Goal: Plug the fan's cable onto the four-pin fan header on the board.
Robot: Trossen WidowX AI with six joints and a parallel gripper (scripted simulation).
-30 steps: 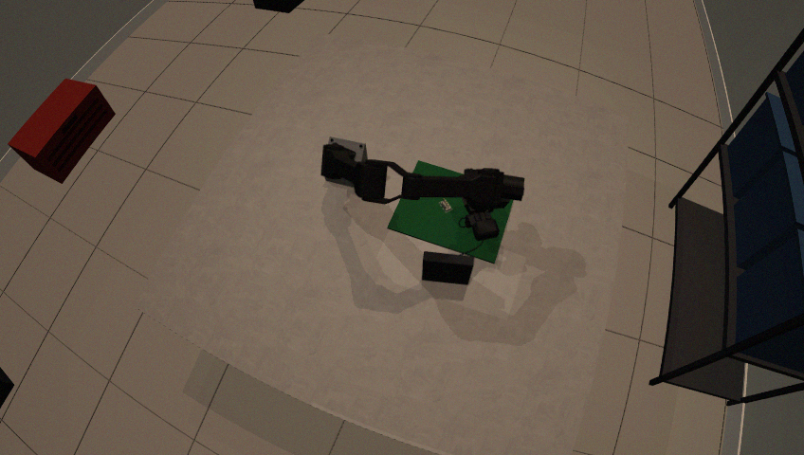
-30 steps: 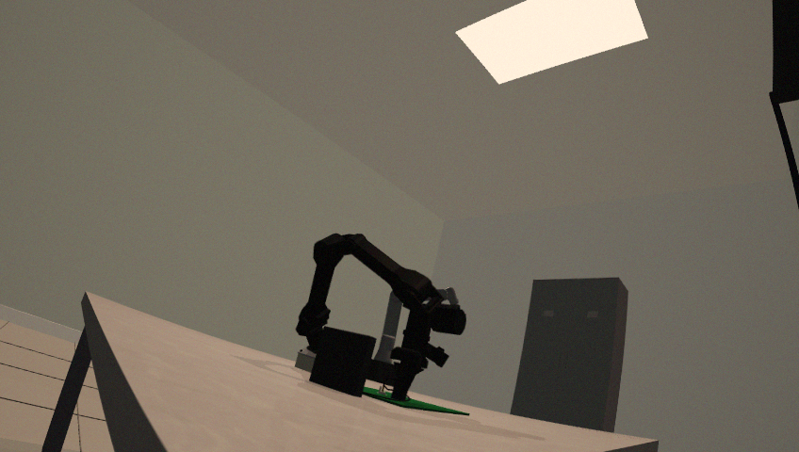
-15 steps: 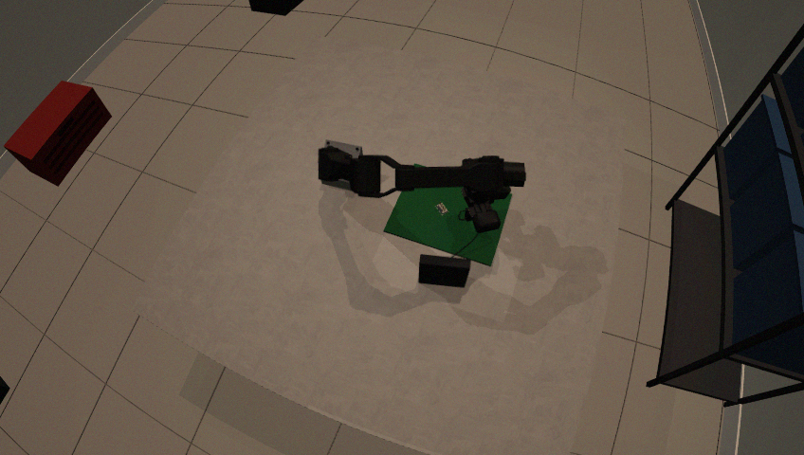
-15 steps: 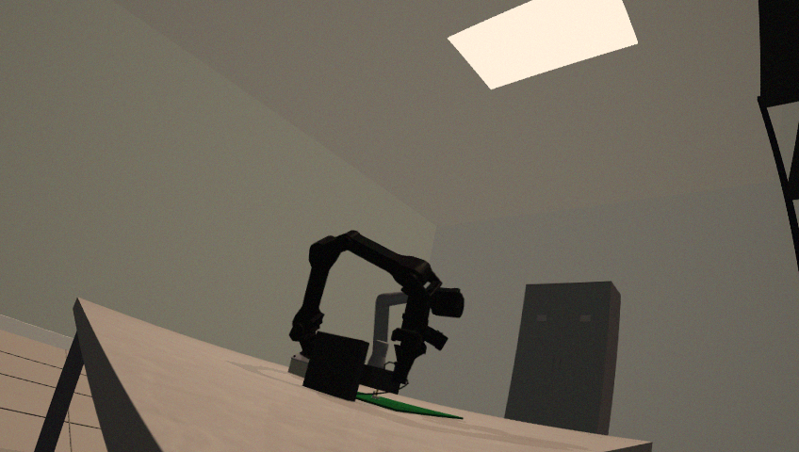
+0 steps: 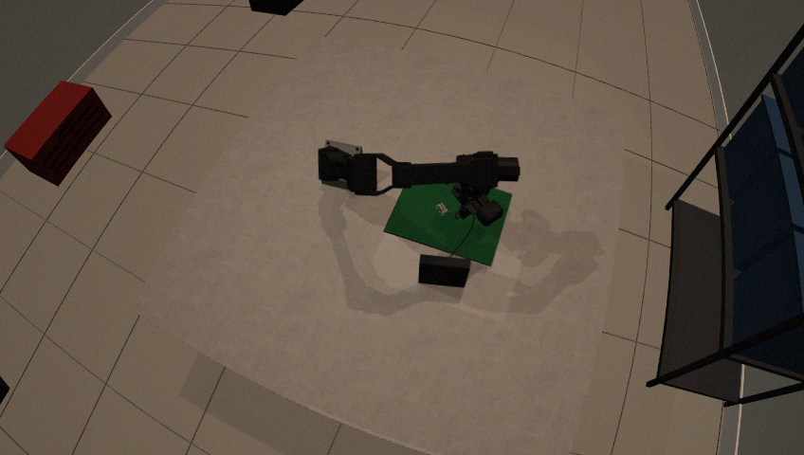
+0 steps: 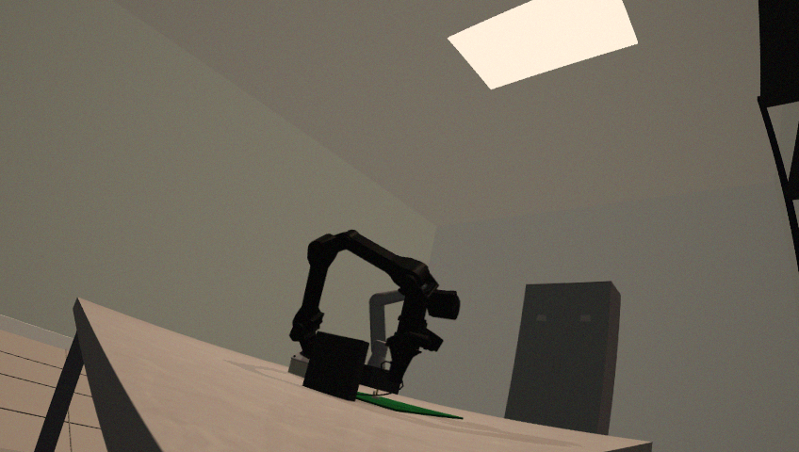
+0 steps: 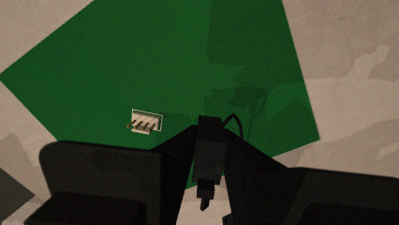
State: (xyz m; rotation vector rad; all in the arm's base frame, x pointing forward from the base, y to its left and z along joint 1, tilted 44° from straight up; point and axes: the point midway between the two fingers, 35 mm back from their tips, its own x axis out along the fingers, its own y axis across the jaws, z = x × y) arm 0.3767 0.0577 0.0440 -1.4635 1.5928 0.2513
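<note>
Right now my gripper tip is 50 mm past the green board, 20 mm to the right of it and 80 mm above it. Round my gripper tip: black fan (10 mm ahead, 170 mm to the right, 10 mm below); black fan cable plug (10 mm to the right, 10 mm above).
</note>
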